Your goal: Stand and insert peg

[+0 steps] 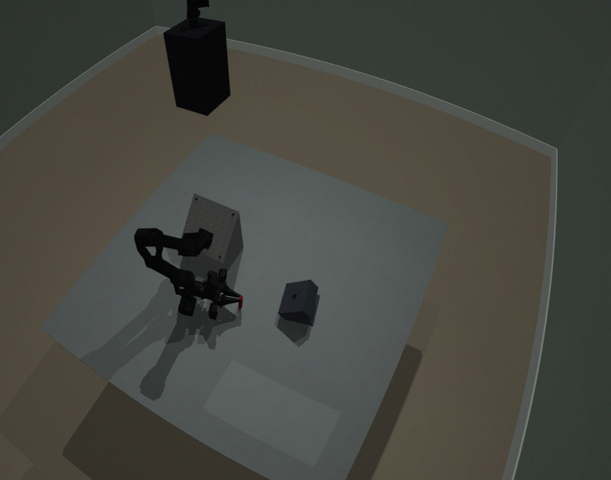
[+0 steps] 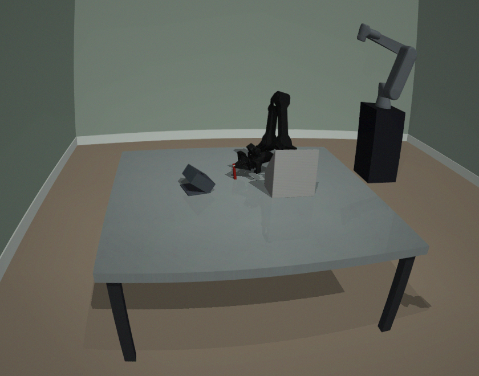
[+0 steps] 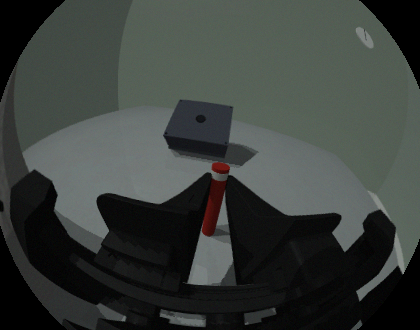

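The red peg lies 1 cm below my gripper tip. Round my gripper tip: sloped panel (18 cm ahead, 10 cm to the left, 2 cm below).
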